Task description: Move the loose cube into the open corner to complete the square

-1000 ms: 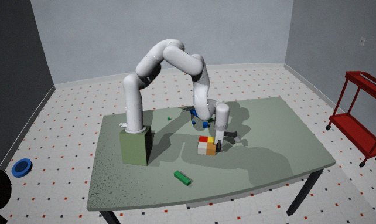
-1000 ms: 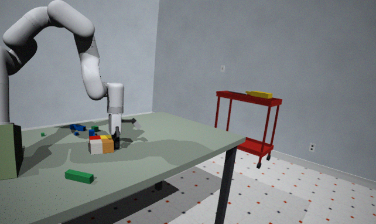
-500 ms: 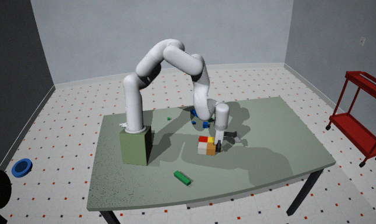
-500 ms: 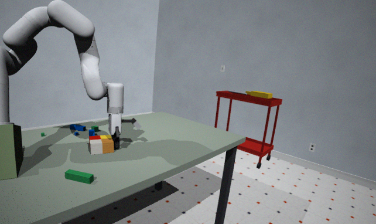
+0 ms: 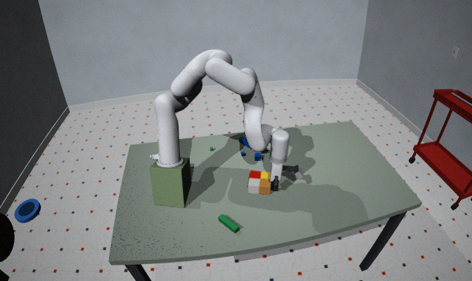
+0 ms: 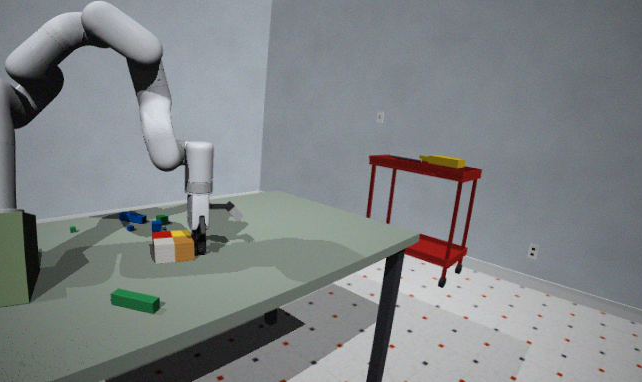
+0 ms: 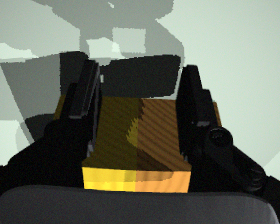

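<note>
The orange cube lies 5 cm behind my hand and 1 cm to the right of it. Also, from my hand: long green block 25 cm behind, 18 cm to the right, 1 cm below.
</note>
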